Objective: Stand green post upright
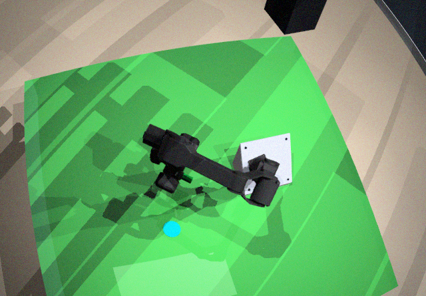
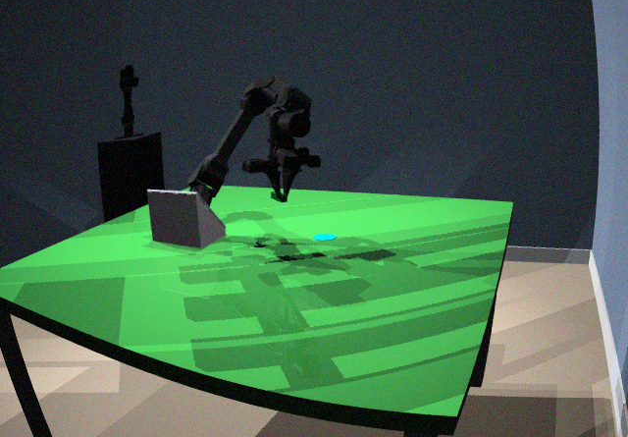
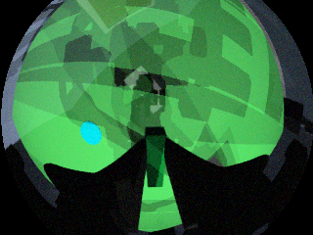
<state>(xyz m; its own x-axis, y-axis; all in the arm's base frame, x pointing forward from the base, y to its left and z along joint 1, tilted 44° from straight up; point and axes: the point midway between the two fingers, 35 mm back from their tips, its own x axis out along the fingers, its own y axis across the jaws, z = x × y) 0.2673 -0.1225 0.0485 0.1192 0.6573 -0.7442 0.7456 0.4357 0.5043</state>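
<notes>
The cyan circle is 7 cm ahead of my gripper tip, 13 cm to the left of it and 14 cm below it. Round my gripper tip: green post (1 cm behind, 2 cm to the left).
</notes>
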